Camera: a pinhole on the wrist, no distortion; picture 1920 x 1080 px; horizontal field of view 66.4 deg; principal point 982.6 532.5 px. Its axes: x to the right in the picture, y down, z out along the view. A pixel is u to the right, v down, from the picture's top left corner.
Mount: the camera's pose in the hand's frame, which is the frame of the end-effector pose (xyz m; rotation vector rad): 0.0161 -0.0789 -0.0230 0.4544 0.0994 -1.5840
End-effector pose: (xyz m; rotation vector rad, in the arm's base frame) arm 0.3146 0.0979 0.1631 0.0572 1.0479 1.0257
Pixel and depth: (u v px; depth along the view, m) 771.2 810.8 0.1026
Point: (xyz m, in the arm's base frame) 0.4424 0.0826 0.1491
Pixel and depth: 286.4 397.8 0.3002
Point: 0.5526 0.1370 0.3551
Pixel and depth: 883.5 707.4 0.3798
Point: 0.6885 0.1154 0.2754
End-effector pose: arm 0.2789 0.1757 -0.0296 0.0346 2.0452 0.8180
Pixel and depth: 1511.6 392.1 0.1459
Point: 0.4132 0.0762 -0.1393
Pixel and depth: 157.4 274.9 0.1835
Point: 0.4555 0.2181 -0.0753
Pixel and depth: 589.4 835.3 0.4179
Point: 0.6244 0.3060 -0.2564
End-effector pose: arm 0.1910 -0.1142 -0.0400 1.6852 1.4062 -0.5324
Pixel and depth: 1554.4 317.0 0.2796
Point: -0.0531 -0.3161 -0.1663
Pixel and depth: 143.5 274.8 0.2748
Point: 0.1990 -0.3902 -0.1233
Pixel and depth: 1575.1 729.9 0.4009
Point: -0.1054 -0.3703 -0.3108
